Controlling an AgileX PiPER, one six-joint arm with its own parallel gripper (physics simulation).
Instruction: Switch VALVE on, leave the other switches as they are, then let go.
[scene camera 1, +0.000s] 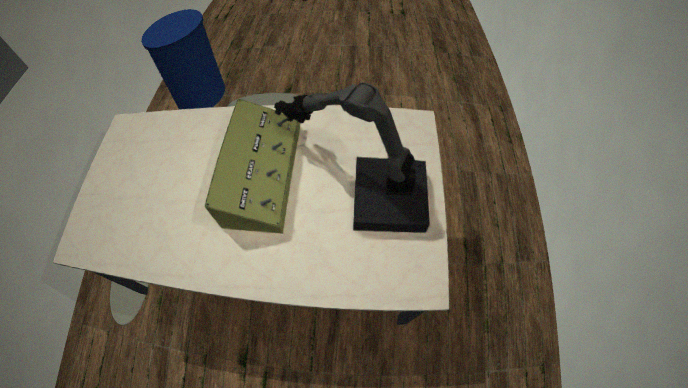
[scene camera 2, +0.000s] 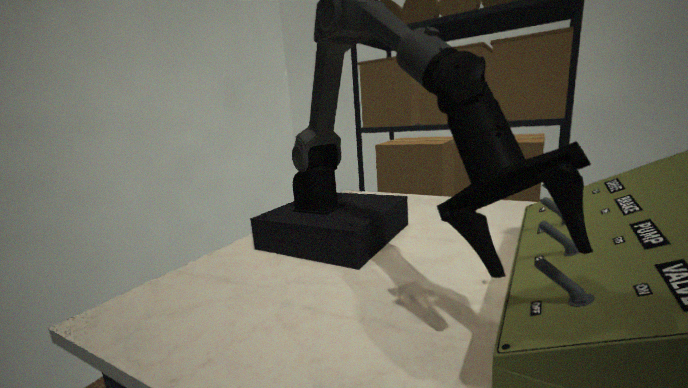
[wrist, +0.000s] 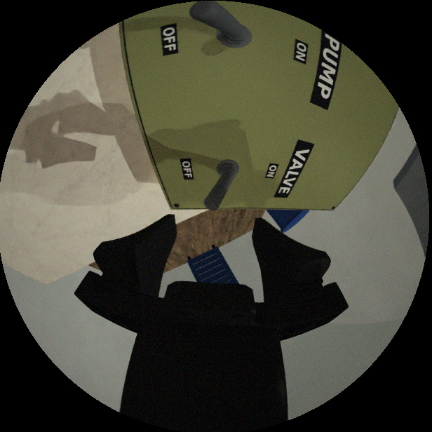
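Observation:
The olive switch panel (scene camera 1: 227, 185) (scene camera 2: 615, 320) (wrist: 280, 110) has four levers. The VALVE lever (scene camera 1: 283, 121) (scene camera 2: 560, 280) (wrist: 220, 187) leans to its OFF side. The PUMP lever (scene camera 1: 276, 147) (scene camera 2: 559, 237) (wrist: 217, 20), BRAKE lever (scene camera 1: 271, 173) and DRIVE lever (scene camera 1: 266, 202) also lean toward OFF. My gripper (scene camera 1: 287, 116) (scene camera 2: 542, 263) (wrist: 214, 225) is open and empty, above the VALVE end of the panel. In the wrist view the VALVE lever's tip lies just ahead of the gap between the fingertips, not gripped.
The panel stands on a pale table (scene camera 1: 165, 240) (scene camera 2: 250, 325). The arm's black base (scene camera 1: 380, 215) (scene camera 2: 305, 237) is across from its OFF side. A blue barrel (scene camera 1: 187, 65) stands beyond the table's far edge. A shelf rack (scene camera 2: 357, 150) with boxes stands behind the arm.

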